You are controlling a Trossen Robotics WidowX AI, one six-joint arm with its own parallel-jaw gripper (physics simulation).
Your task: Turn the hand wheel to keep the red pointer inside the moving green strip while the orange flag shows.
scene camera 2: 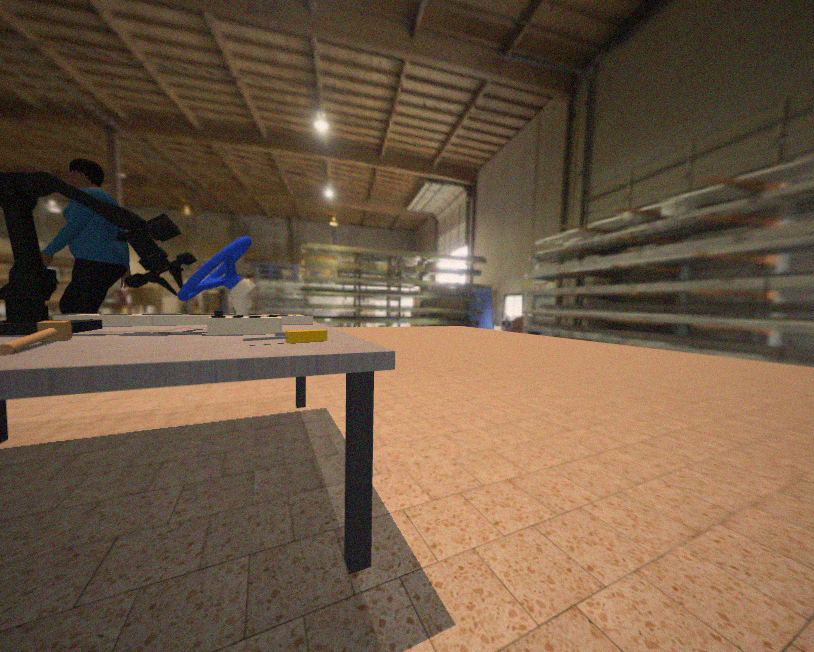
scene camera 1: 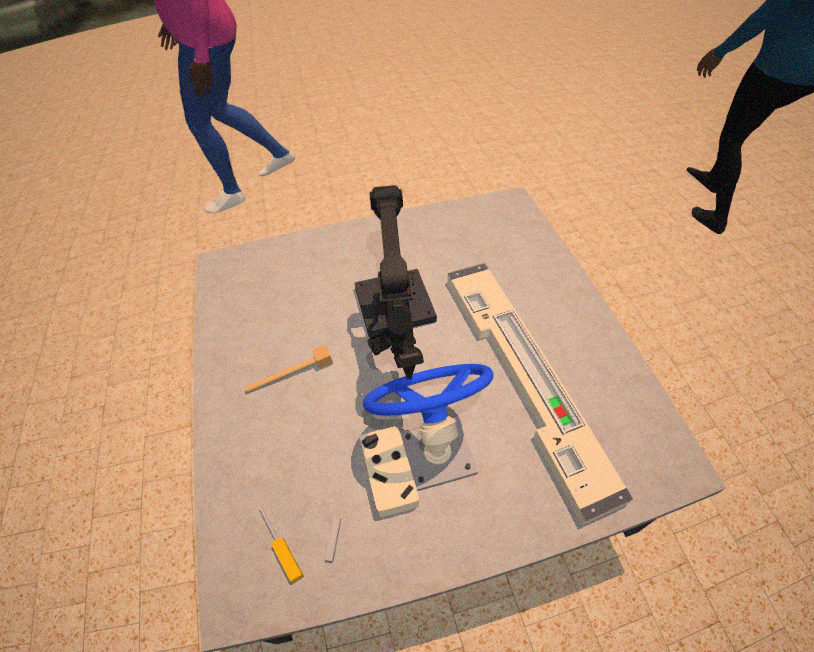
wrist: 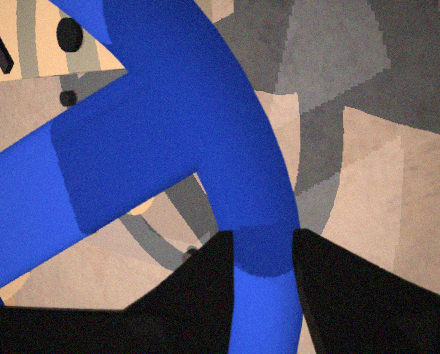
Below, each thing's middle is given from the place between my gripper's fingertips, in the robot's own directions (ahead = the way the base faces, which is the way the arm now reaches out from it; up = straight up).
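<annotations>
Blue hand wheel (scene camera 1: 433,408): 10 mm to the left of my hand, 100 mm ahead of it, 90 mm above it. Also measured from my hand: beige box (scene camera 1: 388,493), 120 mm to the right, 180 mm ahead, 90 mm below; wooden mallet (scene camera 1: 322,356), 210 mm behind, 290 mm to the right, 100 mm below.
</annotations>
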